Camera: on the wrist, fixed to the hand. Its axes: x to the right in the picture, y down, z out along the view.
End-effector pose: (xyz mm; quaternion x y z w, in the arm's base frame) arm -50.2 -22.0 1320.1 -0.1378 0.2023 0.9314 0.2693
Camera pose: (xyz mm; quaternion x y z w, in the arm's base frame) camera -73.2 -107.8 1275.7 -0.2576 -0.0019 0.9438 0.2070
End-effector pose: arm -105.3 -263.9 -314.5 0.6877 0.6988 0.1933 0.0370
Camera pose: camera -66.6 -284.7 -225.5 0.6516 0.6290 0.3975 0.1476
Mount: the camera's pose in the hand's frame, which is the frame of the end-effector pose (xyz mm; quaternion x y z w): -3.2 65.7 -74.4 -0.2336 0.0675 0.0090 0.9700
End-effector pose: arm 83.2 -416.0 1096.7 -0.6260 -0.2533 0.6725 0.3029
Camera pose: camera 151.4 -466.4 1045.1 -0.7256 -0.3767 0.5536 0.1586
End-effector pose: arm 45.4 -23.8 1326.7 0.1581 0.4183 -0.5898 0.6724
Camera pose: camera 78.4 47.6 1266.0 0.0399 0.5875 -0.4577 0.6662
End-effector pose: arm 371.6 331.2 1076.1 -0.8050 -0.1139 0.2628 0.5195
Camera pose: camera 403.3 243.4 1042.1 -0.9209 -0.1296 0.1786 0.3212
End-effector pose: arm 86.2 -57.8 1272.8 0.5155 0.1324 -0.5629 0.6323
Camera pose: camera 171.6 -7.2 1276.0 0.3915 0.2980 -0.4746 0.7299
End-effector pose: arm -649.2 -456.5 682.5 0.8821 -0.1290 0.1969 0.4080
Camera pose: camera -695.6 -440.6 768.9 0.7458 -0.1515 0.2241 0.6087
